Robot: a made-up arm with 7 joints.
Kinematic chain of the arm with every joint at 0, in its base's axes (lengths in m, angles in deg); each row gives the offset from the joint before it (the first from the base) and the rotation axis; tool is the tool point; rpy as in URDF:
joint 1: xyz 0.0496 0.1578 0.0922 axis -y
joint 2: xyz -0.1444 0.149 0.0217 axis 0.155 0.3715 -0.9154
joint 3: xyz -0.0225 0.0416 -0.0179 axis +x
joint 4: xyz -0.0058 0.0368 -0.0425 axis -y
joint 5: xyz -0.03 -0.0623 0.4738 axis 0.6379 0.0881 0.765
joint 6: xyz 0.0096 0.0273 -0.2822 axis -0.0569 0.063 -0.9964
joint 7: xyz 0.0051 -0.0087 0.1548 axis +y
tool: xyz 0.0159 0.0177 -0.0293 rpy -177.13 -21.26 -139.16
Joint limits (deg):
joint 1: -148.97..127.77
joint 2: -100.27..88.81
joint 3: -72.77..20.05
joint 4: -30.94..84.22
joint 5: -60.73..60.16
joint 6: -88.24..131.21
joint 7: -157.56..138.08
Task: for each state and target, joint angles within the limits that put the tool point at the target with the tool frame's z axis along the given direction. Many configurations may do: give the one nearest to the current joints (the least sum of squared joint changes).
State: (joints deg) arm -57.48 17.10 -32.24 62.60 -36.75 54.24 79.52
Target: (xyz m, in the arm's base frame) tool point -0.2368 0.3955 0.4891 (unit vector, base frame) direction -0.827 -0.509 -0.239
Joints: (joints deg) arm -54.71 7.94 -50.66 80.68 0.31 32.39 74.35
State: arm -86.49 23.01 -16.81 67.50 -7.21 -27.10 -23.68
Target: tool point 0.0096 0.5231 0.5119 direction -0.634 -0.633 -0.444
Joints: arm -75.21 30.40 -8.53 79.42 6.84 -10.68 24.66
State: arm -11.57 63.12 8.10 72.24 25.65 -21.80 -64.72
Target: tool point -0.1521 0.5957 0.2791 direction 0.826 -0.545 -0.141
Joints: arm 25.17 72.56 -14.35 55.83 18.90 -34.98 -52.19
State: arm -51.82 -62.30 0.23 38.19 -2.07 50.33 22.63
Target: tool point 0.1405 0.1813 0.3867 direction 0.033 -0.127 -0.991
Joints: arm -45.55 -83.75 18.33 7.44 -38.10 39.69 -25.78
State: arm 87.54 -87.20 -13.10 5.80 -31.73 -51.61 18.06
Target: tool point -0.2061 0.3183 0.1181 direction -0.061 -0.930 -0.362
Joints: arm 69.35 -48.83 20.05 -30.94 -34.76 -23.00 49.15
